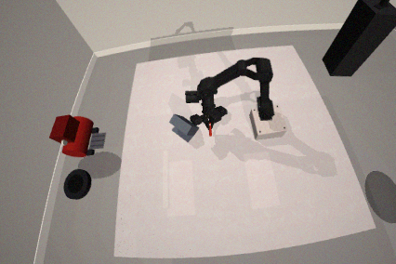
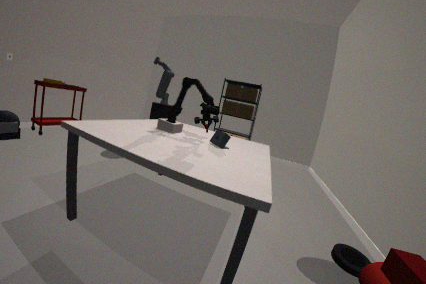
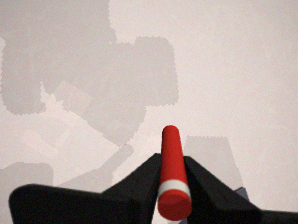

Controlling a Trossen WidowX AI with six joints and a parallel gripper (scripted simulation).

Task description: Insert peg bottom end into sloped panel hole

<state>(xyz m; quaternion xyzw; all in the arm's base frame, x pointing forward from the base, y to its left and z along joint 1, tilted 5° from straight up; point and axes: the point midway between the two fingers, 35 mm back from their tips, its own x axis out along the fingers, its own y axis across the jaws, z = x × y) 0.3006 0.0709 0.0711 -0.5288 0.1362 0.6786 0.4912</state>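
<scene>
The sloped panel is 150 mm ahead of my gripper tip, 50 mm to the right of it and 40 mm below it. Also, from my gripper tip: red round peg 10 mm to the right, 20 mm above.
</scene>
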